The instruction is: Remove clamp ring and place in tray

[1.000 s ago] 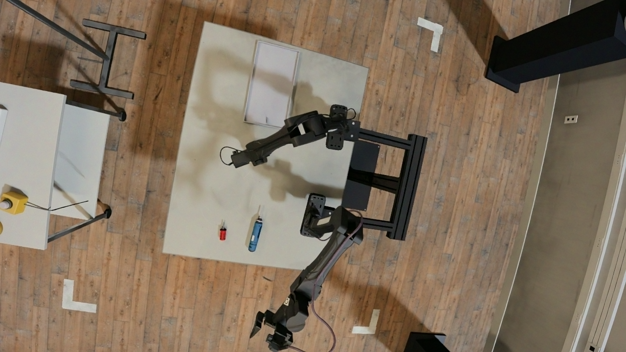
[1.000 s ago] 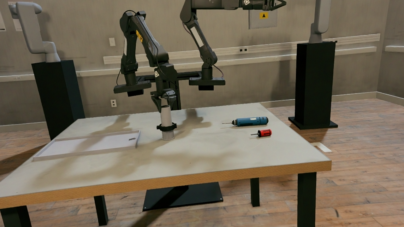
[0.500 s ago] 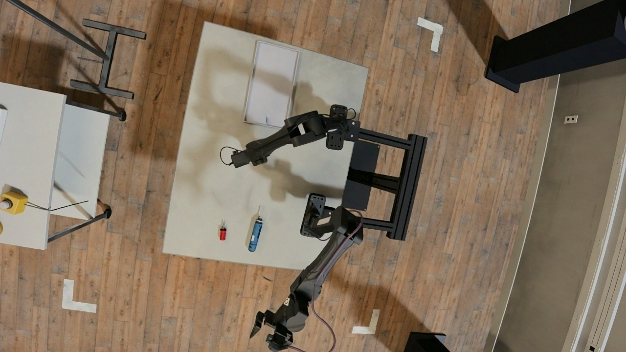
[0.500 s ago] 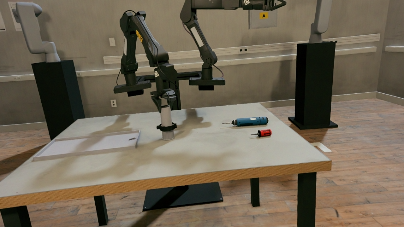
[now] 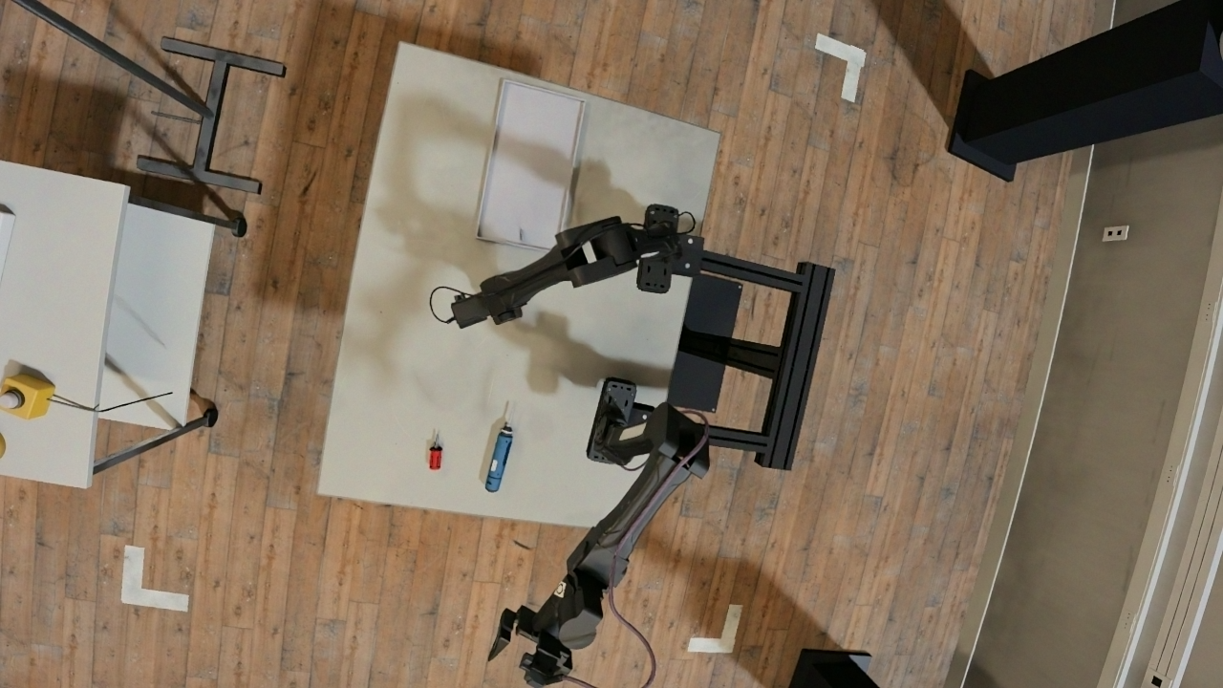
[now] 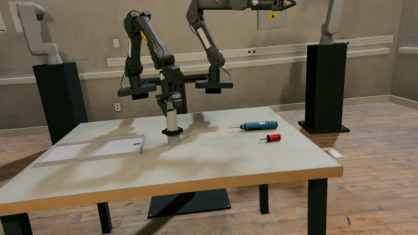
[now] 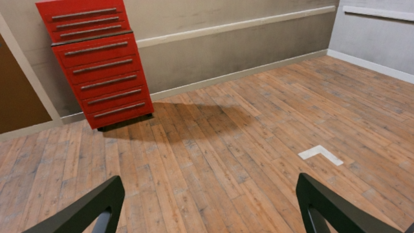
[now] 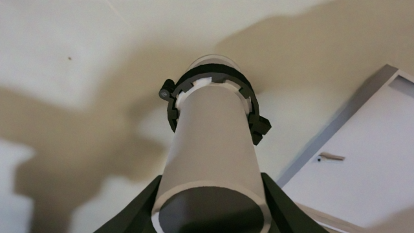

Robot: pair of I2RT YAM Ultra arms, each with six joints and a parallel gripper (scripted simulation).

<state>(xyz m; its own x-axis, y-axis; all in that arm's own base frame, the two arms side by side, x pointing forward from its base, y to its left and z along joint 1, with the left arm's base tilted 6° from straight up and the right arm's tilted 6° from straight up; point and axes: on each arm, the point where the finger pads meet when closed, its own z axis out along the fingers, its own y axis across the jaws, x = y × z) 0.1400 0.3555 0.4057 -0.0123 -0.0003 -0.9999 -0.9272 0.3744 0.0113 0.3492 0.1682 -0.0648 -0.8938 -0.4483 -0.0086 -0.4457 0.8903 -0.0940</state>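
Observation:
My right gripper is now 30 mm above the pale link tube and 10 mm short of it. From my right hand the other things lie so: small screw: 170 mm to the right, 130 mm below, 10 mm behind; black clamp ring: 80 mm below; grey joint module: 110 mm below, 10 mm ahead.

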